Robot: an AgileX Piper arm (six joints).
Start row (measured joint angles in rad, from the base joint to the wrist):
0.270 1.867 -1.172 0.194 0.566 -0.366
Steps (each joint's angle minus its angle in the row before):
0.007 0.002 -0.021 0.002 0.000 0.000
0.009 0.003 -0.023 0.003 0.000 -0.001
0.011 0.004 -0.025 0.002 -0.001 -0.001
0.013 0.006 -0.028 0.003 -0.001 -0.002
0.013 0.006 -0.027 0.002 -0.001 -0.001
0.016 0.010 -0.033 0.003 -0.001 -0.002
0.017 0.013 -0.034 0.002 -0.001 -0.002
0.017 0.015 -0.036 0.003 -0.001 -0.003
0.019 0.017 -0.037 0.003 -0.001 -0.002
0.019 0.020 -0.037 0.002 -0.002 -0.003
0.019 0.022 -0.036 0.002 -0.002 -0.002
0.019 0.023 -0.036 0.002 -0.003 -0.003
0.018 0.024 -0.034 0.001 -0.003 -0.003
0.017 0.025 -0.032 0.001 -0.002 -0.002
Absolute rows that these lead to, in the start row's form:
0.277 1.869 -1.193 0.196 0.566 -0.366
0.286 1.872 -1.216 0.199 0.566 -0.367
0.297 1.876 -1.241 0.201 0.565 -0.368
0.310 1.882 -1.269 0.204 0.564 -0.370
0.323 1.888 -1.296 0.206 0.563 -0.371
0.339 1.898 -1.329 0.209 0.562 -0.373
0.356 1.911 -1.363 0.211 0.561 -0.375
0.373 1.926 -1.399 0.214 0.560 -0.378
0.392 1.943 -1.436 0.217 0.559 -0.380
0.411 1.963 -1.473 0.219 0.557 -0.383
0.430 1.985 -1.509 0.221 0.555 -0.385
0.449 2.008 -1.545 0.223 0.552 -0.388
0.467 2.032 -1.579 0.224 0.549 -0.391
0.484 2.057 -1.611 0.225 0.547 -0.393

